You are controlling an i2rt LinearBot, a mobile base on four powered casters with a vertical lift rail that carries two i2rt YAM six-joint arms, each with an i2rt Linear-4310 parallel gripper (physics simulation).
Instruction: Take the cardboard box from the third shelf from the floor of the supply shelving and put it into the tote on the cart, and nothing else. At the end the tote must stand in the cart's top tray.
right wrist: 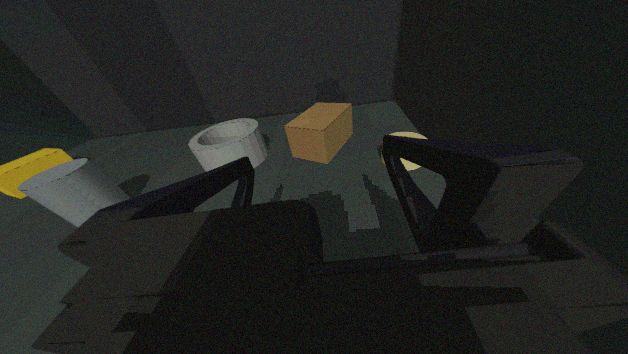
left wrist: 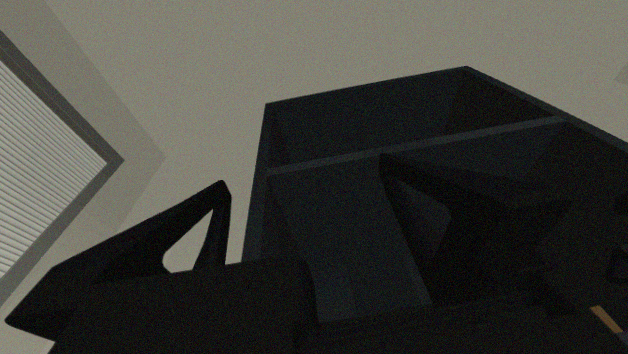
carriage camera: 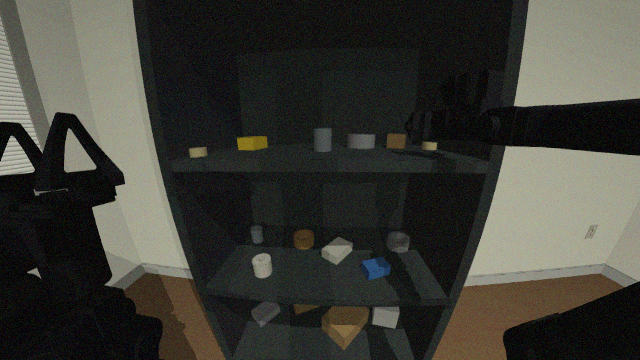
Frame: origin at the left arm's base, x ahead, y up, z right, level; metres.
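Seen in the pictures: left gripper, fingertip midpoint: (left wrist: 303, 175) (carriage camera: 36, 117); right gripper, fingertip midpoint: (right wrist: 315, 154) (left wrist: 625, 275) (carriage camera: 419, 126).
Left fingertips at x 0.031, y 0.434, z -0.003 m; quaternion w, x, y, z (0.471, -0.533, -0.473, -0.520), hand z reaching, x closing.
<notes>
Pixels of each thing's top centre, then the offset from my left fingertips to it.
- small brown cardboard box, top centre: (right wrist: 319, 114) (carriage camera: 397, 134) dz +0.577, dx +0.544, dy -0.047 m
- grey ring, top centre: (right wrist: 224, 132) (carriage camera: 361, 134) dz +0.435, dx +0.528, dy -0.049 m
- pale yellow ring, top centre: (right wrist: 405, 141) (carriage camera: 429, 142) dz +0.678, dx +0.488, dy -0.072 m
- grey cylinder, top centre: (right wrist: 55, 172) (carriage camera: 322, 128) dz +0.296, dx +0.423, dy -0.027 m
- yellow block, top centre: (right wrist: 20, 161) (carriage camera: 252, 136) dz +0.028, dx +0.523, dy -0.052 m
- blue block, top centre: (carriage camera: 376, 263) dz +0.495, dx +0.395, dy -0.514 m
- larger brown box, top centre: (carriage camera: 345, 313) dz +0.407, dx +0.474, dy -0.911 m
The small brown cardboard box (carriage camera: 396, 141) (right wrist: 320, 132) stands on the upper visible shelf (carriage camera: 325, 166) of the dark supply shelving, right of centre. My right gripper (carriage camera: 410, 123) (right wrist: 315, 154) is open and empty. It reaches in from the right over that shelf; in the right wrist view the box shows beyond and between its fingertips, apart from them. My left gripper (carriage camera: 37, 120) (left wrist: 303, 175) is open and empty at the far left, outside the shelving, pointing up. The tote and the cart do not show in these views.
Beside the box stand a grey ring (carriage camera: 361, 141) (right wrist: 230, 145) and a pale yellow ring (carriage camera: 429, 146) (right wrist: 411, 162). A grey cylinder (carriage camera: 322, 140) (right wrist: 75, 190) and yellow block (carriage camera: 252, 143) (right wrist: 35, 170) stand farther left. Lower shelves hold a blue block (carriage camera: 376, 268) and a larger brown box (carriage camera: 345, 322).
</notes>
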